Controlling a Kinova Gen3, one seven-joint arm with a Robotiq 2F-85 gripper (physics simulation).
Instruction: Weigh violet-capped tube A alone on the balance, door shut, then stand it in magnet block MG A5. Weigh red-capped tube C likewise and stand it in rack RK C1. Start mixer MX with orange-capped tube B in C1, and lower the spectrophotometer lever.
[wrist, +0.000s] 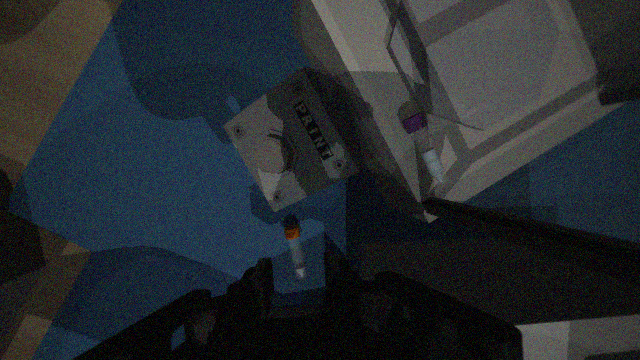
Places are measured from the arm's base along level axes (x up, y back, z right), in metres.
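Pixels of known places: gripper, fingertip midpoint: (298, 270).
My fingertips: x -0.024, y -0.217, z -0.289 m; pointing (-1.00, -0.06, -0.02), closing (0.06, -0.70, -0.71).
Observation:
Ahead of a thing's pixels: the offset from my fingertips to its top centre. "spot": to the spot under its first point. Level surfaces: height alone.
The violet-capped tube @(spot: dx +0.029, dy +0.002, dz -0.102 m) (423, 142) shows slantwise at the near left corner of the pale balance @(spot: dx +0.091, dy -0.007, dz -0.099 m) (535, 151); its cap is toward the top of the view and its tip points down. The orange-capped tube @(dx -0.064, dy -0.009, dz +0.008 m) (295, 247) lies over the blue mat, its tip toward me, and shows between the fingers. My gripper (298, 270) is partly open, with dark fingers on either side of that tube in the view and not closed on it. The red-capped tube, magnet block, rack, mixer and spectrophotometer lever cannot be made out in this dim view.
A grey box marked PRINT @(spot: dx -0.018, dy +0.084, dz -0.049 m) (250, 125) with a round button stands beyond the orange-capped tube, left of the balance. The blue mat @(dx -0.077 m) (165, 170) lies on a wooden table @(dx -0.080 m) (65, 85). A dark-sided body with a pale top @(spot: dx +0.058, dy -0.096, dz -0.062 m) (545, 340) is at the lower right.

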